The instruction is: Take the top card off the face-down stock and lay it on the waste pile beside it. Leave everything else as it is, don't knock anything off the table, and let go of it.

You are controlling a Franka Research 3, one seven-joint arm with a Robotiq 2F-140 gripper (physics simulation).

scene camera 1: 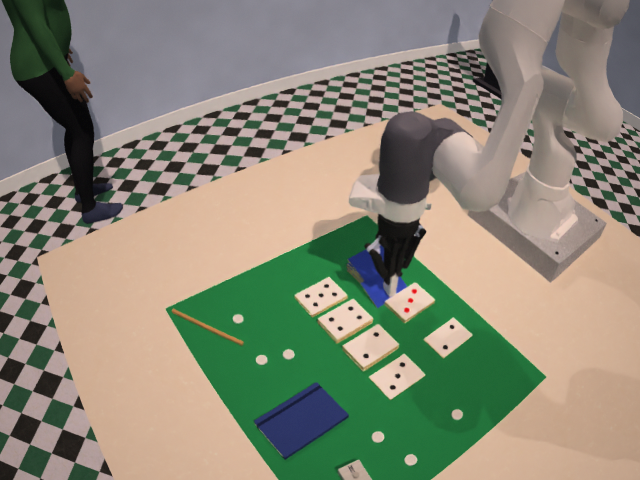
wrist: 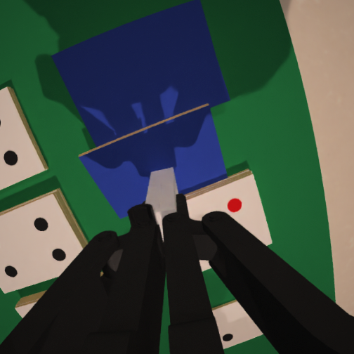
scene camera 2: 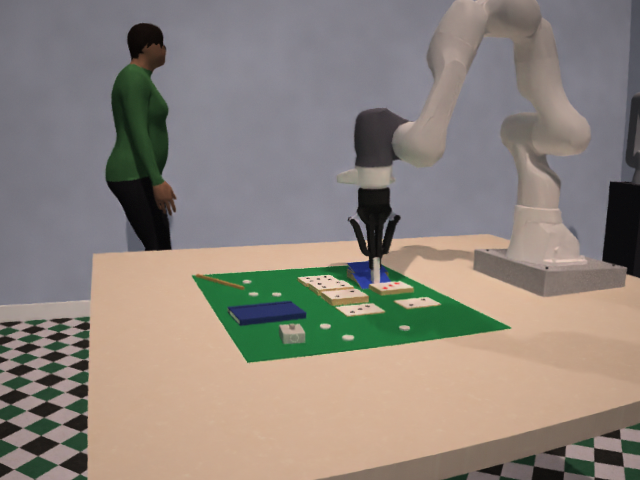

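The face-down blue stock (scene camera 1: 360,259) (scene camera 2: 355,269) (wrist: 140,50) stands at the mat's back corner. One blue card (scene camera 1: 379,298) (scene camera 2: 363,282) (wrist: 204,159) is displaced towards the waste pile. Its far edge overlaps the stock, and it appears to slope down to the waste pile's near side. The waste pile (scene camera 1: 420,299) (scene camera 2: 400,289) (wrist: 252,215) shows a white face with red dots. My gripper (scene camera 1: 391,290) (scene camera 2: 376,280) (wrist: 165,186) is shut and empty, pointing down, its fingertips at the displaced card's surface. Exact contact is unclear. The fingers hide part of the card and pile.
Face-up cards (scene camera 1: 345,320) (scene camera 2: 344,295) lie beside the stock, and a two-dot card (scene camera 1: 448,337) (scene camera 2: 417,302) lies past the waste pile. A blue book (scene camera 1: 305,419) (scene camera 2: 267,312), a stick (scene camera 1: 206,326) (scene camera 2: 219,281), white discs and a small grey box (scene camera 1: 354,471) (scene camera 2: 292,334) are on the green mat.
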